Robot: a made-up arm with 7 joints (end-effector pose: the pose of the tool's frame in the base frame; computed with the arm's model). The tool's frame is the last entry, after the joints.
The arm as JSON. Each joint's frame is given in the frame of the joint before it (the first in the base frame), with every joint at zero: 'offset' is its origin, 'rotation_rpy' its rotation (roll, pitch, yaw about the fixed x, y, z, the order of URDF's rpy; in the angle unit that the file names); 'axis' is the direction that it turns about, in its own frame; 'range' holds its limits. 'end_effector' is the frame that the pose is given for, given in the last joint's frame.
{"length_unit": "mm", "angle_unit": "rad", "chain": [
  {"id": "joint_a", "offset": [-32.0, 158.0, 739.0], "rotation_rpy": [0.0, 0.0, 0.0], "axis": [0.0, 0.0, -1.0], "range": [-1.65, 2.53]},
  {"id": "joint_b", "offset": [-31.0, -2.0, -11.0], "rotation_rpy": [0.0, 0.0, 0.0], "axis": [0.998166, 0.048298, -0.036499], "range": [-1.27, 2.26]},
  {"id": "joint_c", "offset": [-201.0, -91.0, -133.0], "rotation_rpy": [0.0, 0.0, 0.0], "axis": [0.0, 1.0, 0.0], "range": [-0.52, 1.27]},
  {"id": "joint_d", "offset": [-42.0, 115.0, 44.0], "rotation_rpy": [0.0, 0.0, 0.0], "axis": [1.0, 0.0, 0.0], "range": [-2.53, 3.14]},
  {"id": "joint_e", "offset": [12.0, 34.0, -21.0], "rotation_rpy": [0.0, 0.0, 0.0], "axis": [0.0, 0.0, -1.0], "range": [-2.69, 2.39]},
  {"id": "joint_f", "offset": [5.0, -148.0, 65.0], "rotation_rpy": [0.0, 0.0, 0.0], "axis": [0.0, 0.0, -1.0], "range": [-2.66, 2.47]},
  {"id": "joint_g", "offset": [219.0, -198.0, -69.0], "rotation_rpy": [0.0, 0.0, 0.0], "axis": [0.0, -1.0, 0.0], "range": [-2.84, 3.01]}
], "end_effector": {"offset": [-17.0, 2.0, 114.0], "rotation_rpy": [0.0, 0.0, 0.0]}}
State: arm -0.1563 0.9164 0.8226 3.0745 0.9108 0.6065 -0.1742
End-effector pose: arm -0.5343 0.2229 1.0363 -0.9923 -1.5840 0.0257
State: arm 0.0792 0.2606 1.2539 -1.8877 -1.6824 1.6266 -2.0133
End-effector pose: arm 0.0521 0.2866 0.2343 -2.2652 2.0041 -0.6268
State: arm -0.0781 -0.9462 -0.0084 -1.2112 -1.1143 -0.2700 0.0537
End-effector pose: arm 0.0818 0.1176 0.5049 -1.8254 1.2864 0.8625
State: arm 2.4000 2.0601 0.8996 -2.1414 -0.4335 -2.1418 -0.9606
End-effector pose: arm 0.3931 0.3514 0.7924 -0.6747 1.1853 0.8340
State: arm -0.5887 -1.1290 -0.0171 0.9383 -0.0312 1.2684 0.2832
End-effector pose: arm -0.0986 -0.3832 0.8014 -0.1685 -0.4498 -0.5596
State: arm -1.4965 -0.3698 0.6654 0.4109 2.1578 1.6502 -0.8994
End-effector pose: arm -0.5213 -0.0873 0.8101 0.6662 -0.2759 -2.2988
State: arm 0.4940 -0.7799 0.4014 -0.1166 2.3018 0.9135 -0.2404
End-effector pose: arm -0.3546 0.6833 0.5201 0.4162 1.1302 2.3439
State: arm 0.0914 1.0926 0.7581 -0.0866 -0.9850 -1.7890 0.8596
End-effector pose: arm -0.1522 0.3740 0.8642 -1.9897 1.0441 -1.6733
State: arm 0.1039 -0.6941 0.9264 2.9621 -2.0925 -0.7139 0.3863
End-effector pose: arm -0.2573 -0.1613 0.8450 0.1209 -2.3695 0.7364
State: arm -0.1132 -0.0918 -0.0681 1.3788 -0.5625 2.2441 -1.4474
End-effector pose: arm -0.4017 0.0106 0.2469 1.9013 2.0997 -0.4295
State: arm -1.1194 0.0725 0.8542 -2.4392 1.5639 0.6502 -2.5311
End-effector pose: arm -0.2151 -0.2277 1.1075 -0.3354 0.4472 0.0021
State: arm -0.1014 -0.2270 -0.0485 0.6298 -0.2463 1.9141 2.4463
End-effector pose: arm -0.4280 -0.0670 0.4121 -1.5111 -1.5794 -0.9486
